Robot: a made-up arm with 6 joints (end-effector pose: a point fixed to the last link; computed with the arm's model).
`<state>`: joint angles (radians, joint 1 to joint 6).
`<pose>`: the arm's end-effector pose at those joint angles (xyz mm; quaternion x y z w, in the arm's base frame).
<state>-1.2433 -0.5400 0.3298 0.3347 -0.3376 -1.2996</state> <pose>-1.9 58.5 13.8 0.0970 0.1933 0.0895 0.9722</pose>
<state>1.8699 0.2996 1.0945 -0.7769 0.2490 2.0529</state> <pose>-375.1 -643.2 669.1 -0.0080 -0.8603 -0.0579 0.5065</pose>
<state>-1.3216 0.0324 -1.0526 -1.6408 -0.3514 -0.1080</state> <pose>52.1 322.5 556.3 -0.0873 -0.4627 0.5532 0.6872</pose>
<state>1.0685 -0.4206 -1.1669 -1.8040 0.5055 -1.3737</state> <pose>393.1 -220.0 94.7 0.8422 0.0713 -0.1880 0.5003</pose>
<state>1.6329 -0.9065 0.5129 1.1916 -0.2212 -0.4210</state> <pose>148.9 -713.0 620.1 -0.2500 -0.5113 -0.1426 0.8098</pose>
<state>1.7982 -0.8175 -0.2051 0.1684 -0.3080 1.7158</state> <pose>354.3 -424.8 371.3 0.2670 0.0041 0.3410 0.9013</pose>
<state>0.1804 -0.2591 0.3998 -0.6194 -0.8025 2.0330</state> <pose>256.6 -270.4 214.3 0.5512 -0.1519 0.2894 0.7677</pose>
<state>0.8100 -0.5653 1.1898 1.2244 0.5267 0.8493</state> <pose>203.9 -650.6 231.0 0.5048 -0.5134 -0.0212 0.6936</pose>
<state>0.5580 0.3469 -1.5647 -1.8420 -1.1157 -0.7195</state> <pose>-31.1 37.2 -48.0 0.5897 0.4804 -0.6372 0.1243</pose>
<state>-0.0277 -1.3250 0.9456 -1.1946 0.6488 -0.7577</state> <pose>-47.5 -404.7 -202.7 -0.5544 0.4830 0.5140 0.4417</pose>
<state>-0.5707 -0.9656 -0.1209 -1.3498 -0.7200 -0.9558</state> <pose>33.5 207.1 454.1 -0.2875 -0.5817 0.3569 0.6720</pose>
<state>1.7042 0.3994 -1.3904 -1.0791 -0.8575 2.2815</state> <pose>265.3 -459.7 188.6 -0.1860 0.4981 0.2327 0.8143</pose>
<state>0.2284 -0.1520 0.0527 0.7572 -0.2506 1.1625</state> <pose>317.2 -400.6 157.6 0.6611 -0.3810 0.1174 0.6356</pose>
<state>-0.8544 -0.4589 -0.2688 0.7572 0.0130 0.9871</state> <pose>82.2 309.7 246.0 0.9789 0.0892 0.0963 0.1567</pose>
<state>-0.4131 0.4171 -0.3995 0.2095 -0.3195 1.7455</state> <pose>281.9 -175.9 124.7 0.8219 -0.1943 0.1779 0.5050</pose>
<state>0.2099 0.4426 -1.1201 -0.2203 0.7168 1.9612</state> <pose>203.1 -265.2 -187.8 0.5423 0.3838 -0.0158 0.7472</pose>
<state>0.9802 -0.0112 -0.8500 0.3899 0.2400 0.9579</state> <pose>400.6 -380.4 41.7 0.2022 0.1286 0.2952 0.9249</pose>
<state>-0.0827 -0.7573 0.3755 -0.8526 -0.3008 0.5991</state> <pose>222.1 -136.6 -82.8 0.1096 0.1242 0.3239 0.9315</pose>
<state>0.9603 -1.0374 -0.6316 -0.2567 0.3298 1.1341</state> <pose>134.8 -214.6 -215.0 0.1843 0.4726 0.3975 0.7646</pose>
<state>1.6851 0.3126 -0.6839 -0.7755 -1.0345 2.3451</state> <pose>269.3 -291.1 364.5 -0.1341 0.2180 0.4034 0.8785</pose>
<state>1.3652 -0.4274 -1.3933 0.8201 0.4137 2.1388</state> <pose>81.7 -221.0 -92.3 0.6960 0.5465 -0.0414 0.4640</pose>
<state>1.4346 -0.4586 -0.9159 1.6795 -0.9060 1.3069</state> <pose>382.2 -496.1 426.7 0.7192 -0.4023 0.2883 0.4876</pose>
